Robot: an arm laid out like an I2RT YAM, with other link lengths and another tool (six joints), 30 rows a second.
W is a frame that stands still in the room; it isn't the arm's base.
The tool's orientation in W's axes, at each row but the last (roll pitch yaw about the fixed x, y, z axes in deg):
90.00, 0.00, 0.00
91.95, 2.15, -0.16
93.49, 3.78, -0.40
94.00, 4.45, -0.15
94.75, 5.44, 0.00
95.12, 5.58, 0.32
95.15, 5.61, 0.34
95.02, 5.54, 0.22
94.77, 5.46, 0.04
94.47, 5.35, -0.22
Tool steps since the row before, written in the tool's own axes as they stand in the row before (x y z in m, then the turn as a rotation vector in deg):
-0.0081, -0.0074, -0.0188, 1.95, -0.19, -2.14
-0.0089, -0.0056, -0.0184, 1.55, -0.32, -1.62
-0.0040, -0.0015, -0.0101, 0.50, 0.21, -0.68
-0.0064, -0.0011, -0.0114, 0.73, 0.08, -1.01
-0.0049, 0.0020, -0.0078, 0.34, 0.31, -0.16
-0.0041, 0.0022, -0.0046, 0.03, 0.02, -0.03
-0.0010, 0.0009, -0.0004, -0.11, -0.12, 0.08
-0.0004, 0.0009, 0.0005, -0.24, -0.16, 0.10
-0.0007, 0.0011, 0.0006, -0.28, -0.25, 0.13
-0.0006, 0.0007, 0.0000, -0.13, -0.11, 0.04
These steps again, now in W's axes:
-0.0081, 0.0188, -0.0074, 1.95, 2.14, -0.19
-0.0090, 0.0186, -0.0046, 1.54, 1.63, -0.32
-0.0040, 0.0102, -0.0006, 0.52, 0.66, 0.22
-0.0064, 0.0115, 0.0002, 0.74, 1.00, 0.09
-0.0046, 0.0076, 0.0031, 0.37, 0.13, 0.29
-0.0039, 0.0044, 0.0030, 0.03, 0.03, 0.02
-0.0009, 0.0003, 0.0010, -0.12, -0.07, -0.12
-0.0003, -0.0006, 0.0009, -0.25, -0.09, -0.14
-0.0006, -0.0007, 0.0011, -0.30, -0.11, -0.23
-0.0005, -0.0001, 0.0008, -0.14, -0.03, -0.10

